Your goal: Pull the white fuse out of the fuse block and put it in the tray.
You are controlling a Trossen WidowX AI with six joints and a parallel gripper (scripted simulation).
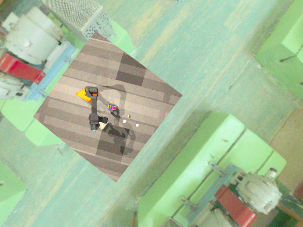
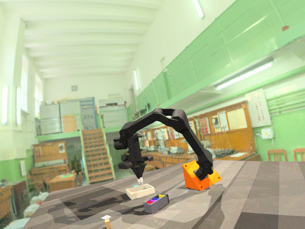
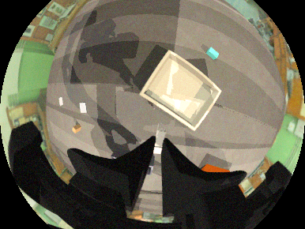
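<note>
Now: gripper tip 2 cm past the cream tray, 7 cm to the left of it and 10 cm above it. From my gripper tip the other things lie so: white fuse (1 cm below).
</note>
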